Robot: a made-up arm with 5 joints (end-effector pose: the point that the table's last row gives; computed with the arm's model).
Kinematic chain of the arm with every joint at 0, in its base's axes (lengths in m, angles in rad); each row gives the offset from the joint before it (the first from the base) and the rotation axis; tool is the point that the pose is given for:
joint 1: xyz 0 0 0.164 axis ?
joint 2: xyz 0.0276 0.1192 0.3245 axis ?
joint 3: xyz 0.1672 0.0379 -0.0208 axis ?
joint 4: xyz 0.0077 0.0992 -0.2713 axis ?
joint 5: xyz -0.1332 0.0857 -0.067 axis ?
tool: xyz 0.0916 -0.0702 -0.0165
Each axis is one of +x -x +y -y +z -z.
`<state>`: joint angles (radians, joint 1 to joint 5).
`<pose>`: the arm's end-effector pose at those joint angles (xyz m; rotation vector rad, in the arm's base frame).
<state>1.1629 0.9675 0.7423 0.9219 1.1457</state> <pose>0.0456 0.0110 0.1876 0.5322 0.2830 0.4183</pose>
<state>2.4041 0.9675 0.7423 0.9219 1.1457</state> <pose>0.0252 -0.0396 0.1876 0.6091 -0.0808 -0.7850</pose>
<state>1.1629 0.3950 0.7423 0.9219 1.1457</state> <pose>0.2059 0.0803 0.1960 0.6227 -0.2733 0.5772</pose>
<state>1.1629 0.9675 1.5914 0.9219 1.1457</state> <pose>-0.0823 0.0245 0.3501 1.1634 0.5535 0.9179</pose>
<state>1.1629 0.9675 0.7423 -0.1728 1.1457</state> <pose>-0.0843 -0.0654 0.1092 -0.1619 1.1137 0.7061</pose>
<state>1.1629 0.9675 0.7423 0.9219 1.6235</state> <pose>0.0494 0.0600 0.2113 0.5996 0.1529 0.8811</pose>
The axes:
joint 1: -z
joint 2: -x
joint 3: +z
joint 4: +x
joint 5: +z

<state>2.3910 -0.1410 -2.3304 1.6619 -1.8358</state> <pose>-0.1929 -0.4905 0.2322 -0.2766 1.5477 -0.2991</pose>
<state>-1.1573 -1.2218 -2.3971 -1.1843 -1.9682</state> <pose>-0.3087 0.5535 0.5257 -2.4269 0.0386 -1.2598</pose>
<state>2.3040 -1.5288 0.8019 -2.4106 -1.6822</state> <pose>0.2432 -0.2487 0.3980 1.1813 0.5422 1.7017</pose>
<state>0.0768 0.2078 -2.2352 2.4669 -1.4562</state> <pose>0.4465 0.1186 0.2411 -2.6916 1.3203 0.8728</pose>
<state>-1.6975 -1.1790 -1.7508 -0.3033 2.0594</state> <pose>-0.6098 0.4004 0.4119 0.9275 1.1861 1.8641</pose>
